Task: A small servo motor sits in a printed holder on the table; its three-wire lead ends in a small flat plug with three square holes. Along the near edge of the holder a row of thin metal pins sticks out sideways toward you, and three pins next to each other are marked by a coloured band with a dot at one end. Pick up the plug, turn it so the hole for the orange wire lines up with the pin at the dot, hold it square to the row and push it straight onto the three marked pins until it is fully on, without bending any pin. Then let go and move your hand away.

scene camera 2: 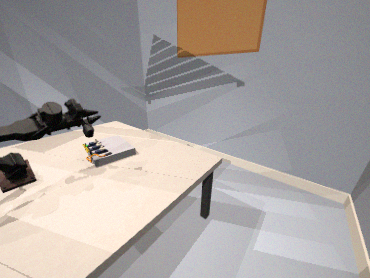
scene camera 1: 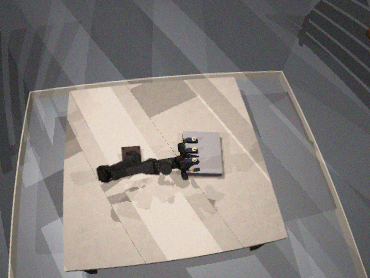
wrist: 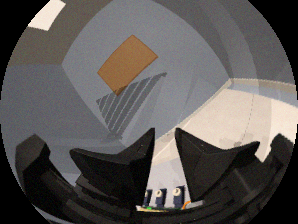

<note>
In view: my gripper (scene camera 2: 99, 114) and a grey printed holder (wrist: 168, 175).
My gripper shows as well in the wrist view (wrist: 164, 131).
</note>
